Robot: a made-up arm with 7 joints.
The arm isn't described. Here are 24 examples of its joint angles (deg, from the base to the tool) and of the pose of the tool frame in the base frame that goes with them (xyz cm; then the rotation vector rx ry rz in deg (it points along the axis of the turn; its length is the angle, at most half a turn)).
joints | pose
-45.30 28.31 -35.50 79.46 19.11 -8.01 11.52 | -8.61 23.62 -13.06 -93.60 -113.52 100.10
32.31 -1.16 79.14 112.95 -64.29 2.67 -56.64 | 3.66 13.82 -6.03 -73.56 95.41 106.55
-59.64 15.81 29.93 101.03 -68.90 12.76 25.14 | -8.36 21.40 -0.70 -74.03 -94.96 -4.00
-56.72 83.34 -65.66 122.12 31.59 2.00 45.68 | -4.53 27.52 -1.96 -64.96 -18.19 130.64
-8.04 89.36 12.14 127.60 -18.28 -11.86 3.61 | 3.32 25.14 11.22 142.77 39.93 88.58
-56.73 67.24 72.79 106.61 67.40 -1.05 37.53 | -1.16 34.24 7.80 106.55 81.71 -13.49
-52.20 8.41 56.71 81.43 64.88 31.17 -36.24 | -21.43 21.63 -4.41 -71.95 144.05 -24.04
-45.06 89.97 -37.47 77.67 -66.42 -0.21 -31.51 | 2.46 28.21 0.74 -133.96 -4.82 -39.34
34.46 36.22 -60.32 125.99 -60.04 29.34 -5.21 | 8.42 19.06 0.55 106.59 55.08 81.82
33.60 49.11 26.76 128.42 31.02 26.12 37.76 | 7.08 28.08 2.54 108.44 58.97 26.92
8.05 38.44 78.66 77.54 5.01 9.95 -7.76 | -4.02 31.29 -7.81 -16.56 108.52 41.89
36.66 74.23 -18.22 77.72 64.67 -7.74 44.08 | 12.41 36.37 3.50 108.81 71.06 -14.30
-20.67 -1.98 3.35 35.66 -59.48 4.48 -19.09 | -2.38 16.44 -16.35 -89.96 -115.63 10.51
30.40 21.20 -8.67 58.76 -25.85 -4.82 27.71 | 18.20 24.25 -7.88 124.87 109.93 3.14
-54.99 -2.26 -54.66 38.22 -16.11 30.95 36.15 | -17.78 10.79 -11.44 -50.87 -25.09 95.59
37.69 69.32 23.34 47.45 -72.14 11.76 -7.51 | 7.91 34.06 6.36 -12.70 -121.28 -94.10
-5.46 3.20 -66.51 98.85 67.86 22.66 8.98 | 3.15 8.44 -16.73 75.18 40.42 -148.11
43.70 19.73 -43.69 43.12 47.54 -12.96 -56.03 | 19.91 25.80 -11.16 19.31 123.69 -0.39
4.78 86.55 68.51 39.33 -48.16 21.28 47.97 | -1.57 38.67 9.03 -15.48 -173.59 -23.95
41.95 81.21 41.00 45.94 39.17 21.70 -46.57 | -1.91 39.02 1.80 -47.59 87.70 30.75
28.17 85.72 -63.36 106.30 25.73 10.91 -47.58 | 9.77 32.66 5.95 93.71 127.60 47.35
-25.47 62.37 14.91 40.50 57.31 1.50 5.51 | -6.35 40.48 -3.07 18.64 155.87 -11.95
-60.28 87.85 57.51 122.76 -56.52 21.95 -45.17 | -3.10 23.97 11.13 68.04 29.31 140.96
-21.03 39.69 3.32 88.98 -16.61 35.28 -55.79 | -1.05 27.02 -1.58 -41.09 -149.24 -83.60
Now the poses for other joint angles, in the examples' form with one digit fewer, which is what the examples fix.
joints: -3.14 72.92 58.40 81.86 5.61 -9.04 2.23
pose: -2.2 36.0 7.8 53.6 96.4 81.1
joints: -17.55 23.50 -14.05 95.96 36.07 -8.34 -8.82
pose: 1.7 24.6 -13.8 58.3 105.7 -44.9
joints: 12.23 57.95 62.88 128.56 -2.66 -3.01 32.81
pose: -1.6 27.2 3.9 80.1 72.1 101.0
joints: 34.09 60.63 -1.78 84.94 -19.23 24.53 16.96
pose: 9.7 31.2 4.8 81.6 137.0 58.5
